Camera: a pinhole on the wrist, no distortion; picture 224 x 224 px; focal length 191.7 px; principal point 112.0 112.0 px. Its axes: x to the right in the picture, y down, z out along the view. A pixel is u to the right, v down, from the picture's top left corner.
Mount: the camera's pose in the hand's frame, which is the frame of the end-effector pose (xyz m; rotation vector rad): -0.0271 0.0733 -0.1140 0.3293 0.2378 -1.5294
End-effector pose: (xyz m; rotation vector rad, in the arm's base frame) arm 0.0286 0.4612 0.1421 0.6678 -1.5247 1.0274
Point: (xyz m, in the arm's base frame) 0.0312 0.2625 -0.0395
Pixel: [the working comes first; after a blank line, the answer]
In the camera's frame: 0.0071 -0.1569 0.3203

116.2 18.1
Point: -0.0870 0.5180 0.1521
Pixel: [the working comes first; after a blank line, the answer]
In the camera's frame: -0.0857 0.0762 0.0901

outside the picture
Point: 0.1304 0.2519 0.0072
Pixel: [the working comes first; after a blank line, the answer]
In the camera's frame: 0.1156 -0.1378 0.3198

181.3 29.4
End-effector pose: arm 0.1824 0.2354 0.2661 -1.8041 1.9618 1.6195
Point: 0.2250 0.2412 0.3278
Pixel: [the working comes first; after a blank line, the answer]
In the camera's frame: 0.0384 -0.0258 0.0853

198.4 54.0
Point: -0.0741 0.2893 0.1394
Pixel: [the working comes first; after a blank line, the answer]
In the camera's frame: -0.1445 0.1732 0.3182

24.9 216.3
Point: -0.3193 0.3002 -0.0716
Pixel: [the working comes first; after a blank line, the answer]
In the camera's frame: -0.2669 0.3915 0.5234

outside the picture
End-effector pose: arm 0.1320 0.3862 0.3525 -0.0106 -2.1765 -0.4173
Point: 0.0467 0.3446 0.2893
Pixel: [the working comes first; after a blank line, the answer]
In the camera's frame: 0.0645 0.0454 0.2387

163.8 148.5
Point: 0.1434 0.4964 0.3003
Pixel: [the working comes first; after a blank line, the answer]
In the camera's frame: -0.0762 -0.0261 0.1513

15.5 79.0
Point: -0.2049 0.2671 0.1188
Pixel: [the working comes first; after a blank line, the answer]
In the camera's frame: 0.1231 0.0882 0.5438

155.4 143.1
